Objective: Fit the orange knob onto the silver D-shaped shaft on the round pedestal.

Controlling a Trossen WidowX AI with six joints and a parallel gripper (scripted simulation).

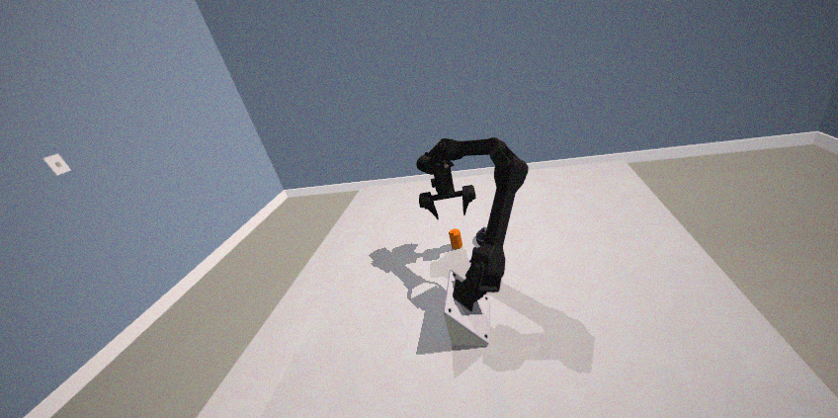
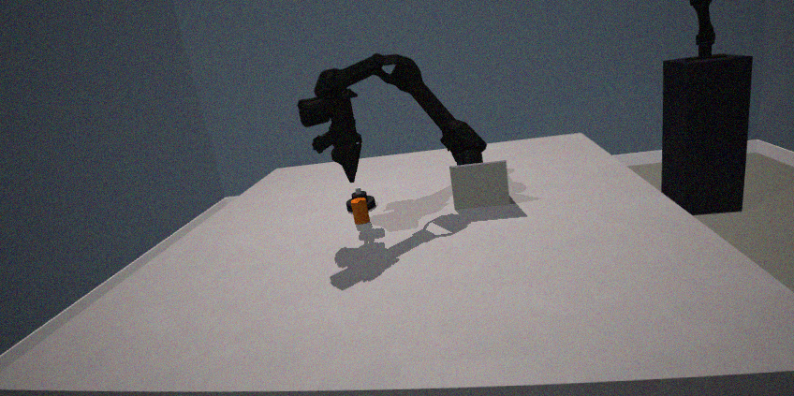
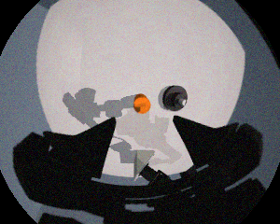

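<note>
My gripper tip is now 80 mm above the orange knob. Also, from my gripper tip: round pedestal 110 mm to the right, 90 mm below, 30 mm ahead.
</note>
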